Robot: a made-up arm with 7 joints. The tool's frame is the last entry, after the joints.
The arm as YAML. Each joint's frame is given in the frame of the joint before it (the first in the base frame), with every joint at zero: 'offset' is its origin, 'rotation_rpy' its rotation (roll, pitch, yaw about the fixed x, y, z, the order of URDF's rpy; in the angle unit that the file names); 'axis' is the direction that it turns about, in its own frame. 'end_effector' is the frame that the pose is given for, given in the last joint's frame.
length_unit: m
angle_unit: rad
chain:
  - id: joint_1
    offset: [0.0, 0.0, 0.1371]
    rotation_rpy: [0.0, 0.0, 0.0]
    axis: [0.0, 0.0, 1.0]
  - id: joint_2
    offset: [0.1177, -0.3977, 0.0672]
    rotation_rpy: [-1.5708, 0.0, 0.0]
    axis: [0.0, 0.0, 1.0]
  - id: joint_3
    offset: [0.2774, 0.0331, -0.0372]
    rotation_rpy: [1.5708, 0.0, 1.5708]
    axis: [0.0, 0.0, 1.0]
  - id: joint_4
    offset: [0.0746, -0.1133, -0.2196]
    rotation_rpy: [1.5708, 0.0, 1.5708]
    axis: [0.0, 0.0, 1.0]
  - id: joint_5
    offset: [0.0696, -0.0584, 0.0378]
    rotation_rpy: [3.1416, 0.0, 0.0]
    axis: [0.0, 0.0, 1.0]
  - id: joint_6
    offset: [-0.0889, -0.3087, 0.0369]
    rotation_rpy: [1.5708, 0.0, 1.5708]
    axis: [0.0, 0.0, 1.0]
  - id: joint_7
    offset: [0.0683, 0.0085, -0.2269]
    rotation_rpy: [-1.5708, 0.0, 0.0]
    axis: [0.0, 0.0, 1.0]
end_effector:
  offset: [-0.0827, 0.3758, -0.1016]
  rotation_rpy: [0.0, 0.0, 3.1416]
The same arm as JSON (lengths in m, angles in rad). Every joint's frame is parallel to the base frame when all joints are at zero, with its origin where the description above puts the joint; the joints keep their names.
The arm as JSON. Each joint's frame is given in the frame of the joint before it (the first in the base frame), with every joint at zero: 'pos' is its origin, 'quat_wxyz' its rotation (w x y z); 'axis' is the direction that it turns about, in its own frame. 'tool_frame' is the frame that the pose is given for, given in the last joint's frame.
{"length_unit": "m", "angle_unit": "rad", "joints": [{"joint": "joint_1", "pos": [0.0, 0.0, 0.1371], "quat_wxyz": [1.0, 0.0, 0.0, 0.0], "axis": [0.0, 0.0, 1.0]}, {"joint": "joint_2", "pos": [0.1177, -0.3977, 0.0672], "quat_wxyz": [1.0, 0.0, 0.0, 0.0], "axis": [0.0, 1.0, 0.0]}, {"joint": "joint_3", "pos": [0.2774, -0.0372, -0.0331], "quat_wxyz": [1.0, 0.0, 0.0, 0.0], "axis": [1.0, 0.0, 0.0]}, {"joint": "joint_4", "pos": [-0.2196, -0.1133, -0.0746], "quat_wxyz": [1.0, 0.0, 0.0, 0.0], "axis": [0.0, 0.0, -1.0]}, {"joint": "joint_5", "pos": [-0.0584, 0.0696, -0.0378], "quat_wxyz": [1.0, 0.0, 0.0, 0.0], "axis": [0.0, 0.0, 1.0]}, {"joint": "joint_6", "pos": [0.3087, -0.0889, 0.0369], "quat_wxyz": [1.0, 0.0, 0.0, 0.0], "axis": [0.0, 1.0, 0.0]}, {"joint": "joint_7", "pos": [-0.0683, -0.2269, 0.0085], "quat_wxyz": [1.0, 0.0, 0.0, 0.0], "axis": [0.0, 0.0, 1.0]}], "tool_frame": {"pos": [0.0827, -0.3758, -0.1016], "quat_wxyz": [1.0, 0.0, 0.000007, 0.000004]}}
